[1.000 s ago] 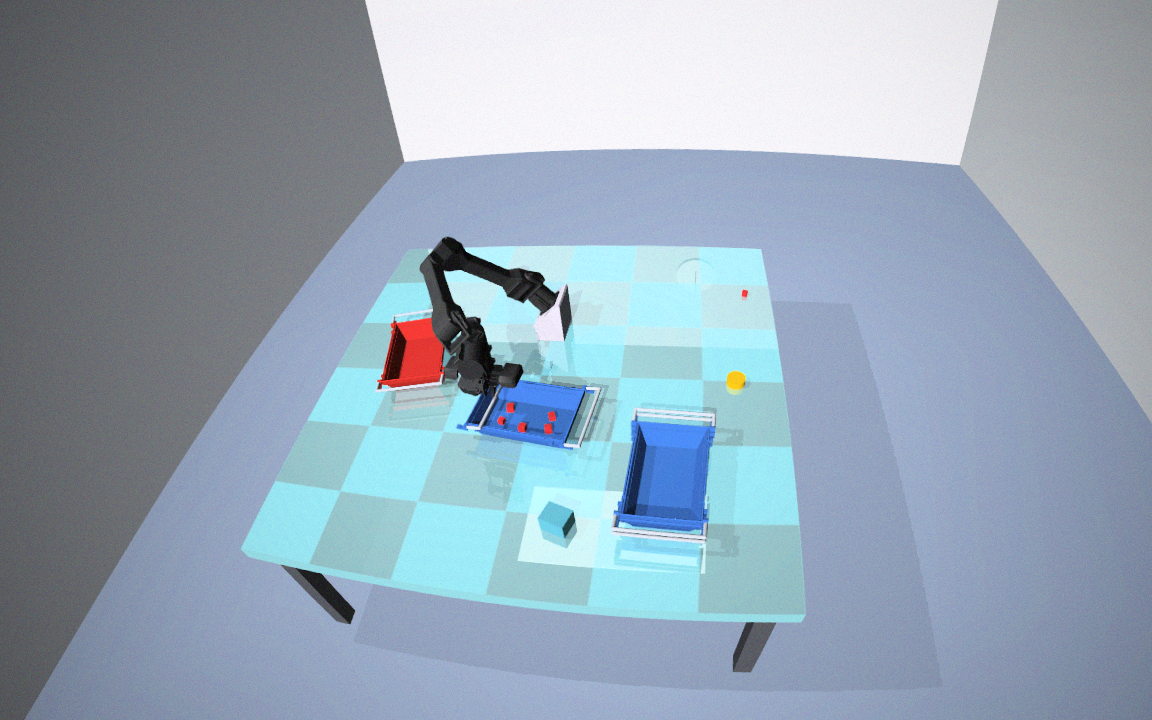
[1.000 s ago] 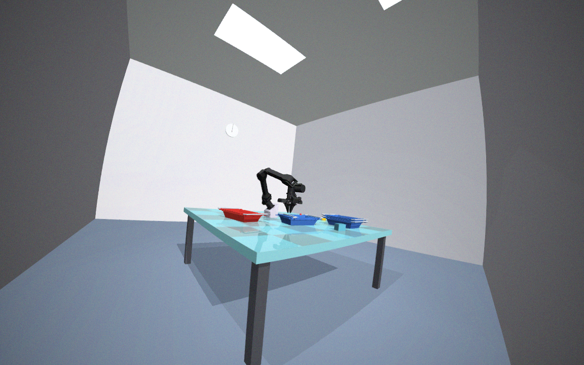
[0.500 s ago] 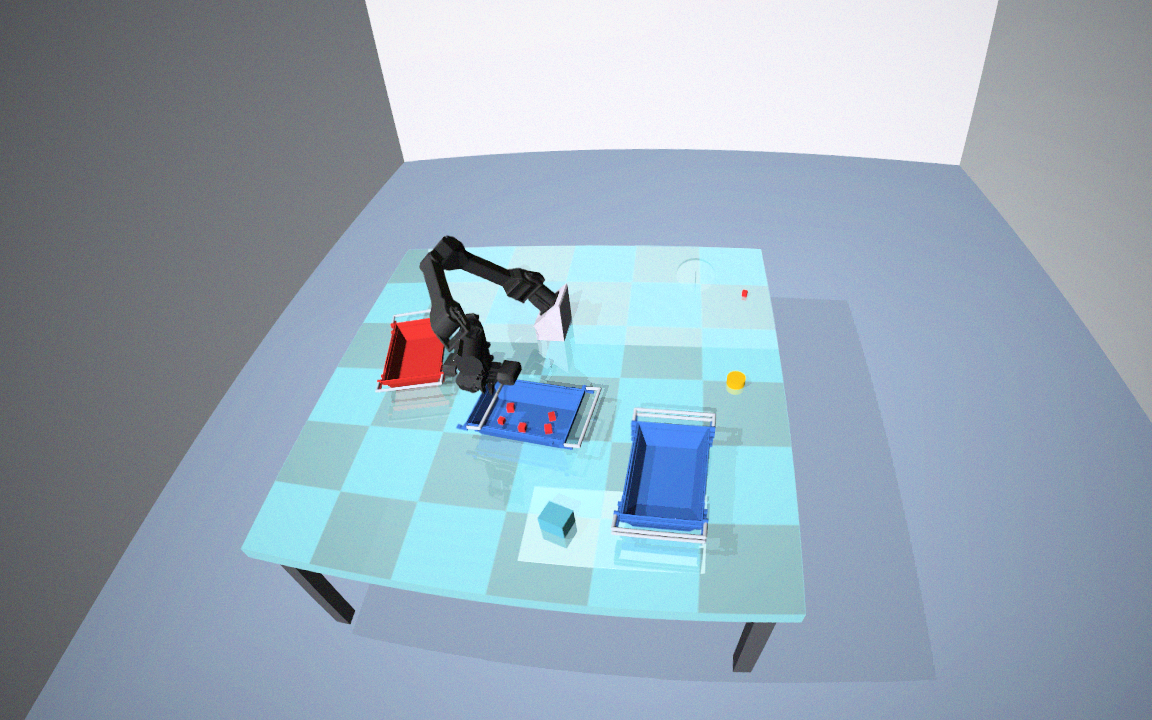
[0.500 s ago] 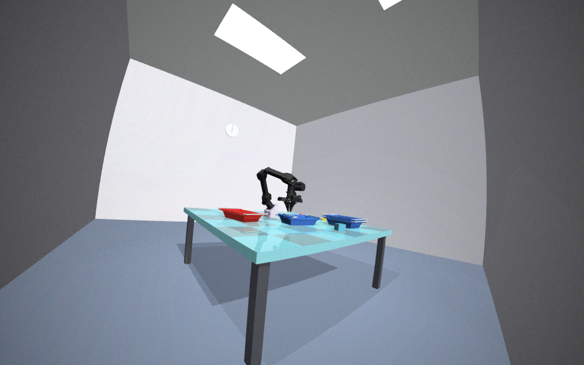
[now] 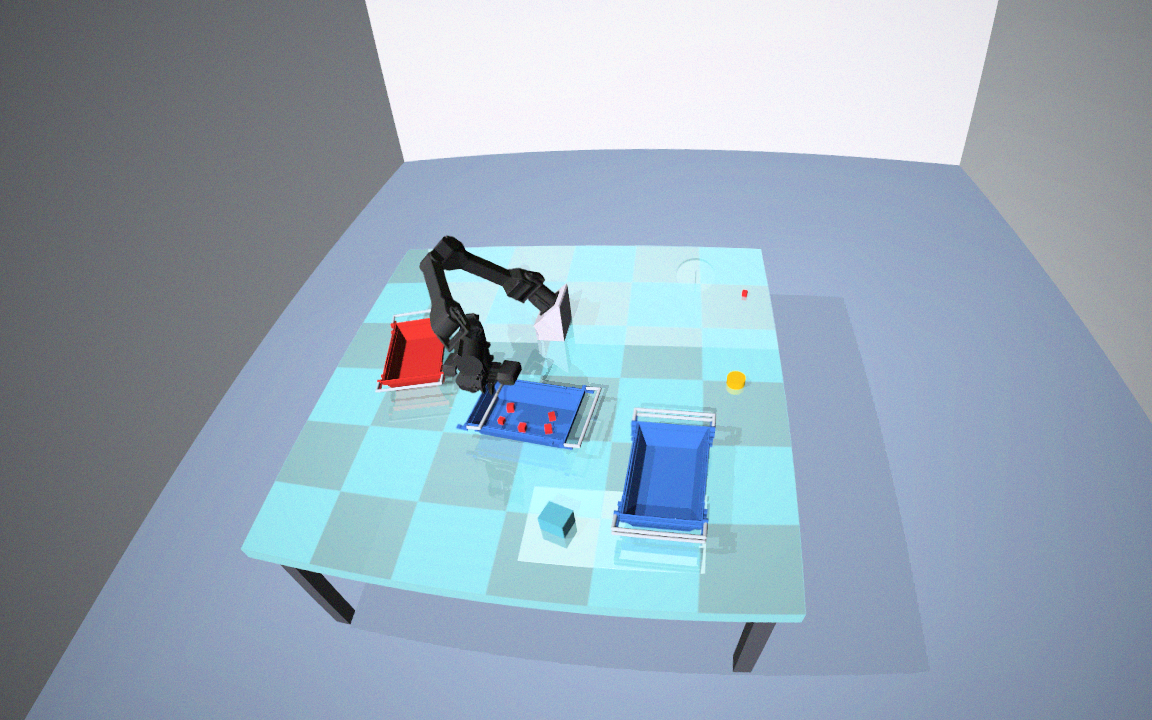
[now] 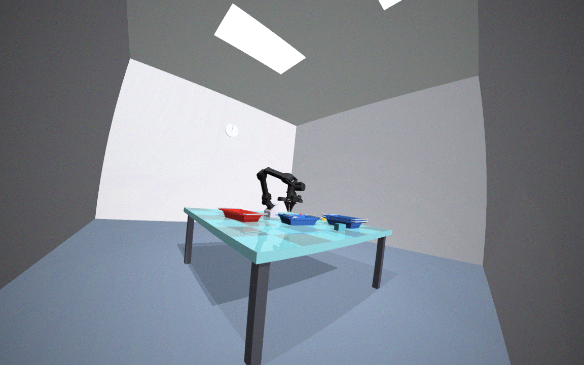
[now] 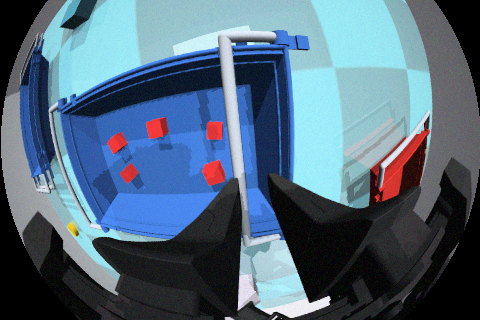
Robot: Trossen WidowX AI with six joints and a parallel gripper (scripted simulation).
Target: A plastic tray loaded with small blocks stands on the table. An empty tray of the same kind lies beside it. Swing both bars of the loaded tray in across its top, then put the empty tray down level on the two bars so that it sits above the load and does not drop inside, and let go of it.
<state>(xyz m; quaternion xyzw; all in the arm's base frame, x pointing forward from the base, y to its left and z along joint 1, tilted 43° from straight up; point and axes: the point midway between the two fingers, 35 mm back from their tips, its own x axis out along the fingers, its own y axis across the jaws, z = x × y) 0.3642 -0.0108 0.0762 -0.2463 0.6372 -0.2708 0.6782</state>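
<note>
Right now my gripper tip is 29 cm to the left of the red tray, 17 cm past it and 4 cm above it. Round my gripper tip: yellow disc: 60 cm to the left, 21 cm behind, 8 cm below; teal cube: 28 cm ahead, 24 cm to the left, 7 cm below; small red block: 61 cm to the left, 59 cm behind, 8 cm below.
</note>
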